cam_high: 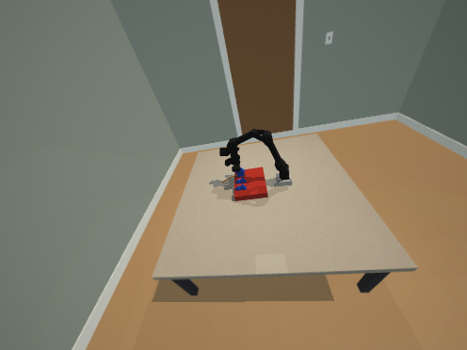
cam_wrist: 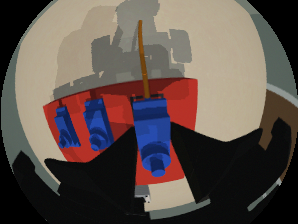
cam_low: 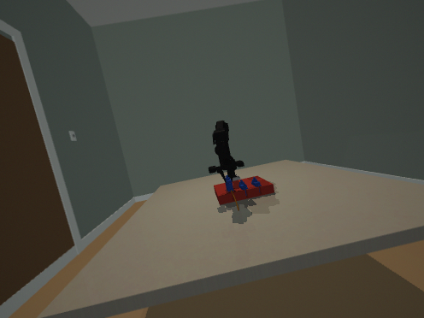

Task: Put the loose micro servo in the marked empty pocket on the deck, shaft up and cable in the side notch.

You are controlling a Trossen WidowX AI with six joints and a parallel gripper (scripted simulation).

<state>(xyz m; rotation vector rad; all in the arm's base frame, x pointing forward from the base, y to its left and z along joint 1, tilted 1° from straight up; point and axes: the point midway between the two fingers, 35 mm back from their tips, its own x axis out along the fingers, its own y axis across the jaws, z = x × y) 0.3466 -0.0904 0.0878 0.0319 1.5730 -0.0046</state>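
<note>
Right now the red deck is 12 cm behind my gripper tip, 8 cm to the left of it and 7 cm below it.
</note>
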